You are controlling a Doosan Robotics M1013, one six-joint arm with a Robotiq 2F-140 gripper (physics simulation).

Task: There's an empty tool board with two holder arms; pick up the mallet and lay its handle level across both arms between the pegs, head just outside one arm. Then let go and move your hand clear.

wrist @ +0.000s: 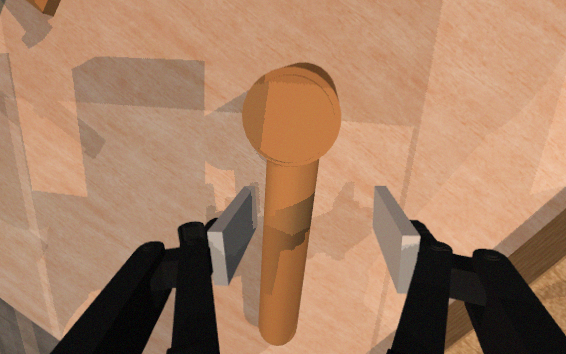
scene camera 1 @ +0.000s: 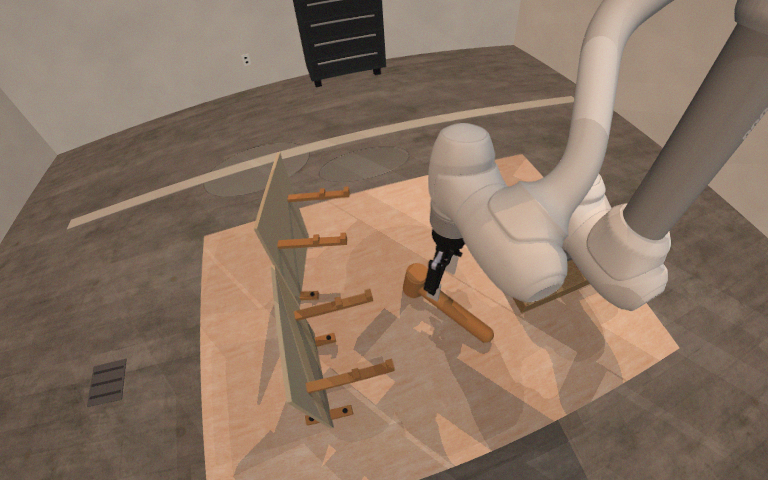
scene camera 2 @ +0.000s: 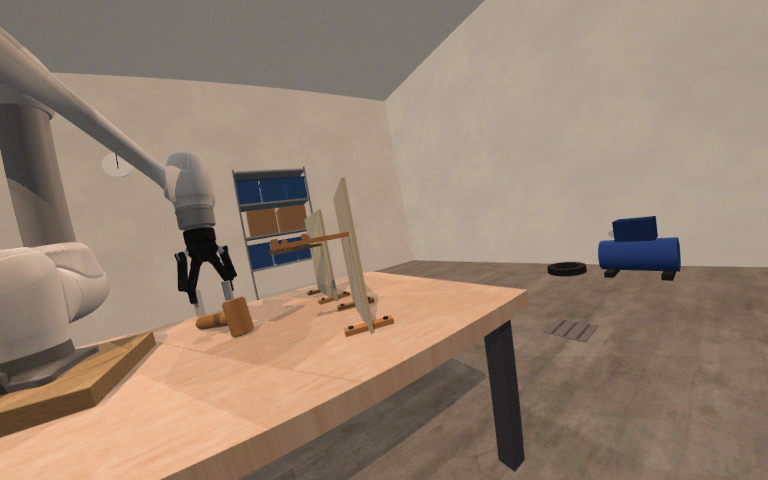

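Seen in the pictures: gripper, between the fingertips: [wrist: 313,206] [scene camera 1: 441,284] [scene camera 2: 216,309]; arm's base, origin of its link: [scene camera 2: 26,377].
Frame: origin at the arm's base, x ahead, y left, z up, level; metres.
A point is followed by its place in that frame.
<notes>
A brown wooden mallet [scene camera 1: 464,318] @[x 0.347, y 0.147, z 0.004 m] [scene camera 2: 237,316] @[x 0.431, y -0.019, z 0.014 m] [wrist: 292,117] @[x 0.426, y 0.012, z 0.055 m] lies on the table, its round head standing on end and its handle pointing away from the boards. My gripper [scene camera 1: 433,293] @[x 0.376, y 0.052, z 0.032 m] [scene camera 2: 212,298] @[x 0.376, y 0.052, z 0.032 m] [wrist: 313,206] @[x 0.376, y 0.052, z 0.032 m] is open and points down. Its fingers stand on either side of the handle near the head, the left pad closer to the handle in the wrist view. Two upright tool boards stand across the table. The upper board [scene camera 1: 274,212] @[x 0.723, y -0.126, z 0.229 m] has two holder arms [scene camera 1: 312,241] @[x 0.652, y -0.060, z 0.176 m] [scene camera 1: 318,195] @[x 0.619, y -0.206, z 0.176 m]; the lower board [scene camera 1: 294,362] @[x 0.715, y 0.226, z 0.216 m] has two more [scene camera 1: 334,306] @[x 0.633, y 0.107, z 0.160 m] [scene camera 1: 350,376] @[x 0.632, y 0.255, z 0.160 m]. Pegs rise from the arms, which hold no tool.
The robot's wooden base plate [scene camera 1: 555,294] @[x 0.078, y 0.162, z -0.009 m] [scene camera 2: 96,384] @[x 0.191, y -0.148, z -0.012 m] lies on the table [scene camera 1: 226,350] @[x 0.968, y 0.051, z -0.044 m] [scene camera 2: 317,390] @[x 0.546, y -0.385, z -0.044 m] on the side away from the boards. Dark-holed feet [scene camera 1: 339,412] [scene camera 2: 368,325] stick out under the boards. A shelf unit [scene camera 2: 243,226] stands beyond the table.
</notes>
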